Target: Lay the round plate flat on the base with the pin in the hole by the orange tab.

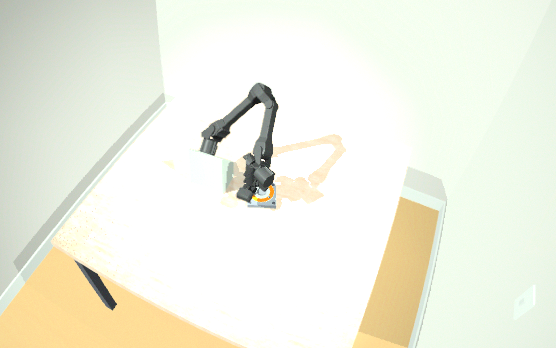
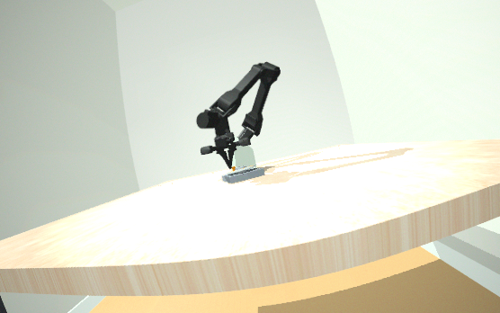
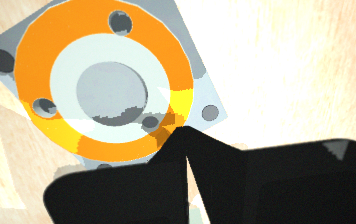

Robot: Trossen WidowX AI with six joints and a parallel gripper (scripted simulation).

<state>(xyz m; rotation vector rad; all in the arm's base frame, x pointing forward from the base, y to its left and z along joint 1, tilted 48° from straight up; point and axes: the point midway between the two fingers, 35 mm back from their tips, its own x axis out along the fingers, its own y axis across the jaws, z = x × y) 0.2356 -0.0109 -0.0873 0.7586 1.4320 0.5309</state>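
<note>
My gripper tip is 3 cm short of the base, 4 cm to the right of it and 2 cm above it.
</note>
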